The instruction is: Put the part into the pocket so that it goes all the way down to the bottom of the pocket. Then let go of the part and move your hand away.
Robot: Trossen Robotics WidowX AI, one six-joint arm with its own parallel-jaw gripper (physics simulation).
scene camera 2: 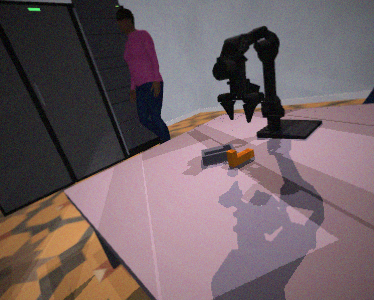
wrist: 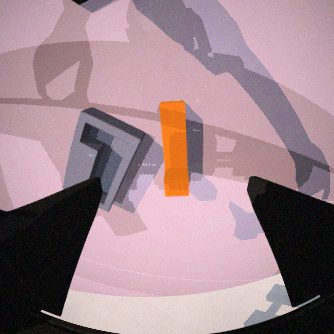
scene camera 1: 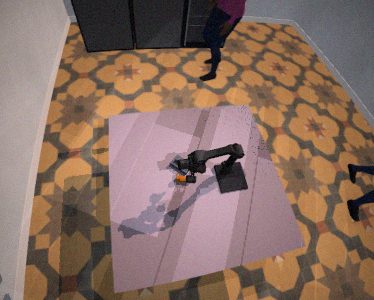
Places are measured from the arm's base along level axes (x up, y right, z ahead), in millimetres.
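Pixels of known places: gripper, fingertip midpoint: (scene camera 2: 240, 121) (wrist: 176, 184) (scene camera 1: 189, 172); arm's base, link origin: (scene camera 2: 274, 128) (scene camera 1: 224, 170).
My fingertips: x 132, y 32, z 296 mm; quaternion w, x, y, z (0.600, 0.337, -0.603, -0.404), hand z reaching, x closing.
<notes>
For each thing: its top centre in the pictures, then the offset to it from my fingertips. Level surfaces: height alone.
- orange part, top centre: (wrist: 174, 155) (scene camera 2: 239, 146) (scene camera 1: 184, 177) dz +20, dx -96, dy +11 mm
- grey block with the pocket, top centre: (wrist: 93, 167) (scene camera 2: 217, 149) (scene camera 1: 181, 163) dz -4, dx -119, dy +127 mm
- pink table top, surface height: dx -155 mm
The orange part (scene camera 1: 181, 178) (scene camera 2: 241, 158) (wrist: 174, 150) lies on the table outside the pocket. In the wrist view it is a long narrow bar between the fingertips and beyond them; in scene camera 2 it has a raised end. The grey block with the pocket (scene camera 1: 177, 165) (scene camera 2: 215, 156) (wrist: 131, 172) sits close beside the part, turned at an angle to it. Its pocket is an angular recess with no part in it. My gripper (scene camera 2: 240, 120) (wrist: 176, 184) is open and empty, high above the part and the block. In scene camera 1 the arm partly hides the block.
The arm's black base plate (scene camera 1: 231, 177) (scene camera 2: 290, 129) stands on the pink table top (scene camera 1: 135, 265) (scene camera 2: 115, 225). Shadows of the arm fall across the table. A person in a pink top (scene camera 1: 220, 30) (scene camera 2: 145, 65) stands on the floor beyond the table, near dark cabinets (scene camera 1: 157, 25) (scene camera 2: 40, 90).
</notes>
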